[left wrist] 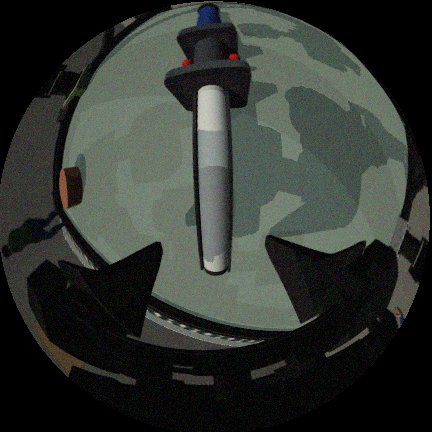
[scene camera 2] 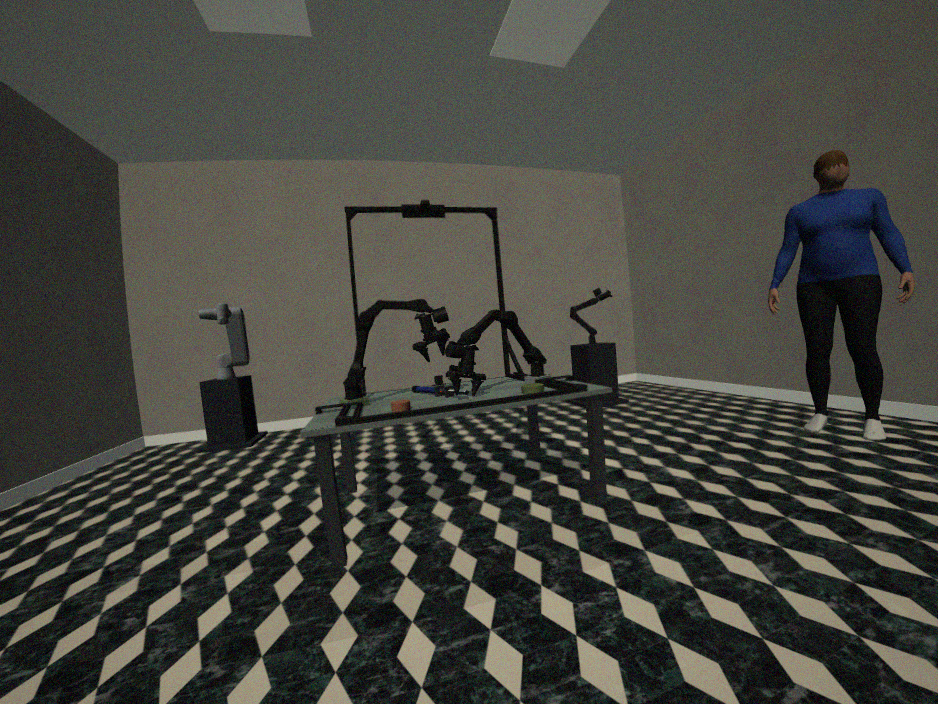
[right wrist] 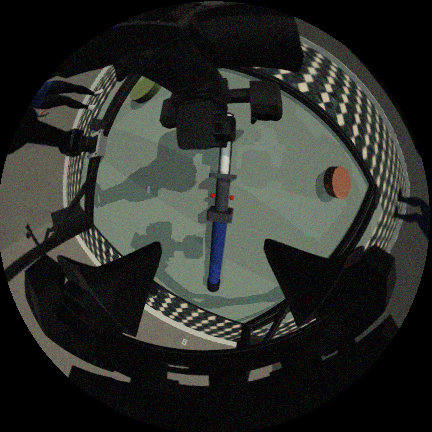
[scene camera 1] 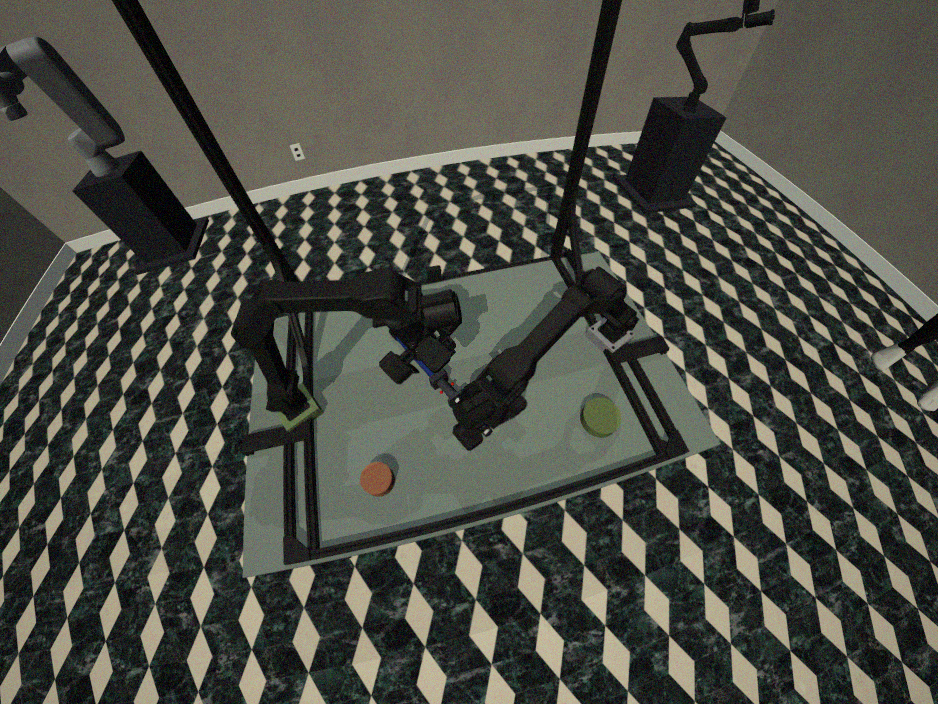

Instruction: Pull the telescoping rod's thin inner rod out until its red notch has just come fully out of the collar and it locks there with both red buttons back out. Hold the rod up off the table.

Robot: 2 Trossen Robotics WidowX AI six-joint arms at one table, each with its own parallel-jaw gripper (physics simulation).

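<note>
The rod lies on the table. Its blue tube (scene camera 1: 425, 369) (scene camera 2: 424, 389) (left wrist: 208, 16) (right wrist: 217, 250) points to the back left in scene camera 1. The dark collar (left wrist: 209, 50) (right wrist: 223, 195) has a red button out on each side. The whitish-grey inner rod (left wrist: 212, 150) (right wrist: 225, 155) shows beyond it, with no red notch visible. My left gripper (scene camera 2: 466, 387) (left wrist: 213, 244) is open and low, its fingers to either side of the inner rod's free end. My right gripper (scene camera 2: 432, 350) (right wrist: 212, 246) is open and empty, higher, above the blue tube.
An orange disc (scene camera 1: 376, 478) (scene camera 2: 400, 406) (right wrist: 338, 182) lies at the front left of the table in scene camera 1. A green disc (scene camera 1: 600, 416) (scene camera 2: 532, 387) (right wrist: 145, 89) lies on the right. Black frame rails run along the table edges. The two arms' wrists are close together over the middle.
</note>
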